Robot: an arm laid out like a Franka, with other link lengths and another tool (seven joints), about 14 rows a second.
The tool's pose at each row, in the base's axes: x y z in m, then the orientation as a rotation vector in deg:
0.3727, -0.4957, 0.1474, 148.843, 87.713, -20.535
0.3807, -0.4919, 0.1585, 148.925, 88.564, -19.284
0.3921, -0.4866, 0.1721, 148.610, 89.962, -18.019
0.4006, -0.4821, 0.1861, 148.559, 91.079, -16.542
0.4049, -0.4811, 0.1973, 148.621, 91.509, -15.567
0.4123, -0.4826, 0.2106, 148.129, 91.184, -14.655
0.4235, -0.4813, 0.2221, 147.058, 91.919, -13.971
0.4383, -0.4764, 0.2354, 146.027, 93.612, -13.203
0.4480, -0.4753, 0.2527, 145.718, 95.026, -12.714
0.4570, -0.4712, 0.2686, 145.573, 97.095, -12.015
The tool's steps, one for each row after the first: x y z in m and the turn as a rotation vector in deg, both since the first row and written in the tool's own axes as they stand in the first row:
0.0041, 0.0048, -0.0127, -0.181, 0.911, -0.448
0.0105, 0.0118, -0.0287, -0.459, 1.794, -1.326
0.0147, 0.0166, -0.0444, -0.710, 2.840, -1.958
0.0147, 0.0195, -0.0561, -0.905, 3.493, -2.164
0.0135, 0.0263, -0.0697, -1.756, 3.641, -2.044
0.0169, 0.0351, -0.0828, -2.560, 3.698, -2.729
0.0245, 0.0453, -0.0988, -3.004, 4.097, -3.994
0.0256, 0.0527, -0.1172, -2.890, 4.615, -4.917
0.0292, 0.0581, -0.1348, -2.469, 5.515, -6.182

